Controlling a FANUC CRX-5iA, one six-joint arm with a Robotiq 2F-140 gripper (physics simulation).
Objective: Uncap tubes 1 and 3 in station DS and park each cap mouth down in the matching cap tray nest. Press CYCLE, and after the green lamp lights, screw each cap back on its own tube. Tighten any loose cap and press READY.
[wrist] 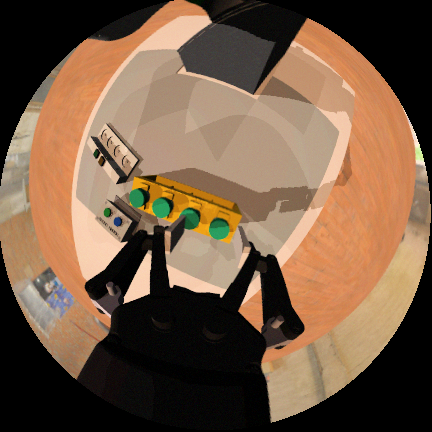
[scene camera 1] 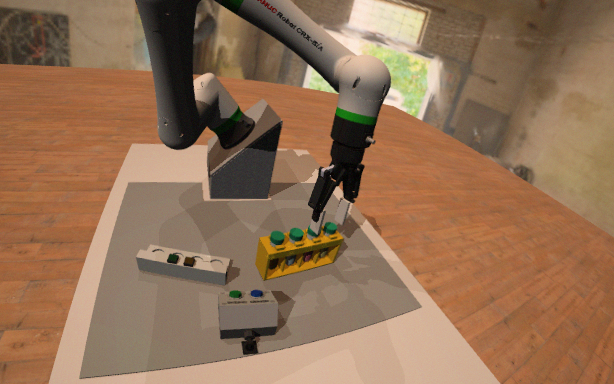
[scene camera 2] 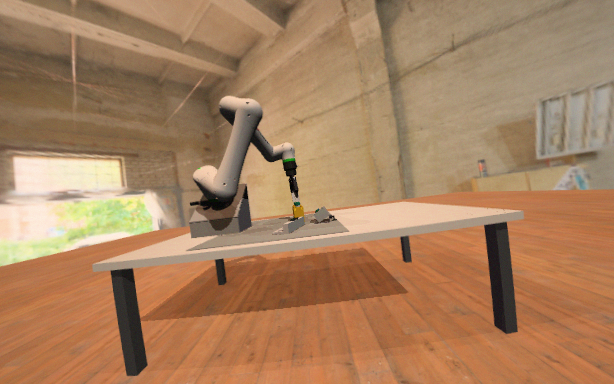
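Pixels of known places: gripper, between the fingertips: [wrist: 209, 228] [scene camera 1: 327, 226] [scene camera 2: 296, 201]; arm's base, origin of its link: [scene camera 1: 238, 134].
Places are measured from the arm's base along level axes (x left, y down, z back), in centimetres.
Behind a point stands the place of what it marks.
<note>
The yellow rack [scene camera 1: 261, 261] {x -0.6, y 14.8, z -47.5 cm} [scene camera 2: 298, 212] {x -0.7, y 12.8, z -47.1 cm} [wrist: 235, 223] {x 20.6, y 9.5, z -43.3 cm} holds tubes in a row, all with green caps on top. My gripper [scene camera 1: 330, 220] {x 16.5, y 6.6, z -45.2 cm} [scene camera 2: 295, 198] {x 16.5, y 6.6, z -45.2 cm} [wrist: 209, 228] {x 16.5, y 6.6, z -45.2 cm} is open at the rack's right end. Its fingers stand apart on either side of the end cap [scene camera 1: 330, 228] {x 17.3, y 6.9, z -45.8 cm} [wrist: 219, 228] {x 18.0, y 6.9, z -44.5 cm}, with no visible grip on it. One fingertip partly covers the neighbouring cap [wrist: 190, 220] {x 13.2, y 6.7, z -45.5 cm}. The pale cap tray [scene camera 1: 182, 270] {x -20.0, y 16.1, z -47.4 cm} has empty round nests; its green lamp [scene camera 1: 172, 258] {x -22.1, y 13.7, z -45.6 cm} [wrist: 96, 153] {x -21.5, y 13.9, z -45.3 cm} and amber lamp [scene camera 1: 189, 261] {x -18.2, y 13.7, z -46.9 cm} [wrist: 101, 161] {x -17.5, y 13.7, z -46.6 cm} look dark. A button box [scene camera 1: 247, 317] {x -8.1, y 13.0, z -63.9 cm} carries a green button [scene camera 1: 235, 294] {x -9.5, y 11.8, z -58.8 cm} [wrist: 107, 212] {x -8.9, y 12.2, z -58.0 cm} and a blue button [scene camera 1: 256, 293] {x -5.2, y 11.8, z -59.1 cm} [wrist: 117, 221] {x -4.6, y 12.1, z -58.5 cm}.
The robot's wedge-shaped base [scene camera 1: 242, 172] {x 0.4, y 8.7, z -12.9 cm} [wrist: 225, 55] {x 2.7, y 8.6, z -13.0 cm} stands at the back of the grey mat [scene camera 1: 165, 320] {x -24.4, y 19.0, z -58.7 cm}. The cap tray lies left of the rack, and the button box is at the front of the mat. A small black fitting [scene camera 1: 249, 346] {x -8.3, y 17.8, z -67.8 cm} sits before the box.
</note>
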